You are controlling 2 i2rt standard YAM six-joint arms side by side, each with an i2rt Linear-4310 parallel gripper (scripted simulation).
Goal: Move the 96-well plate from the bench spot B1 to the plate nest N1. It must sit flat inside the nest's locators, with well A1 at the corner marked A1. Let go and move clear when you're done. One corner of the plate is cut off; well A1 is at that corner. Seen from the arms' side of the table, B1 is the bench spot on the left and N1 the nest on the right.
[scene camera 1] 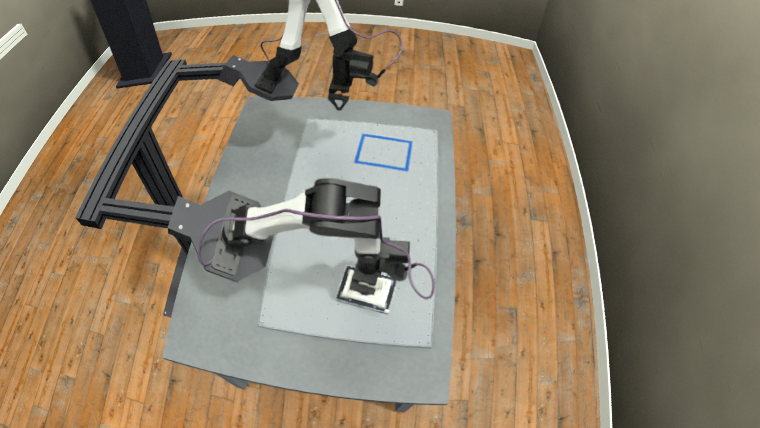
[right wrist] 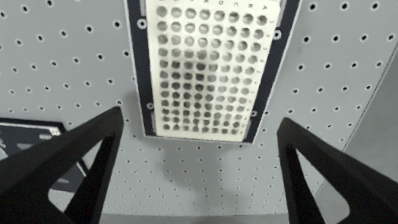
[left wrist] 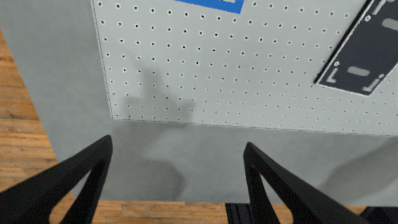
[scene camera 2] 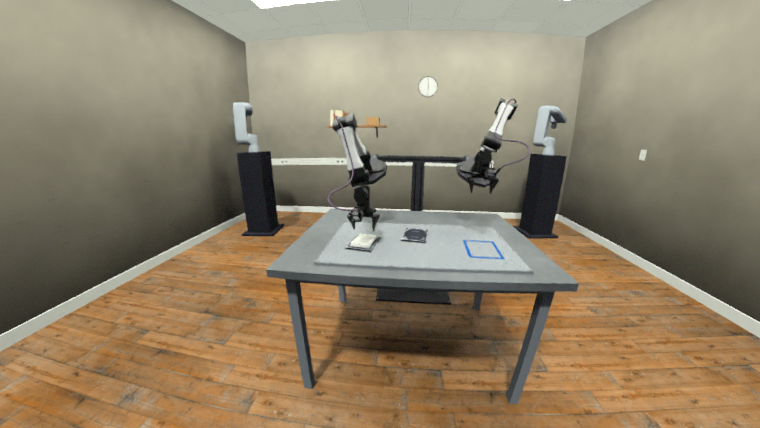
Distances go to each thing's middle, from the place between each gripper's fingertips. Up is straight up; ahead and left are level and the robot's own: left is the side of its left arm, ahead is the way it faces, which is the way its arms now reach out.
Labels:
Now: right hand (scene camera 1: 368,280) 6 cm above the white 96-well plate (right wrist: 188,96).
The white 96-well plate lies 58 cm to the right of my left hand (scene camera 1: 341,101), 22 cm below it and 9 cm ahead of it.

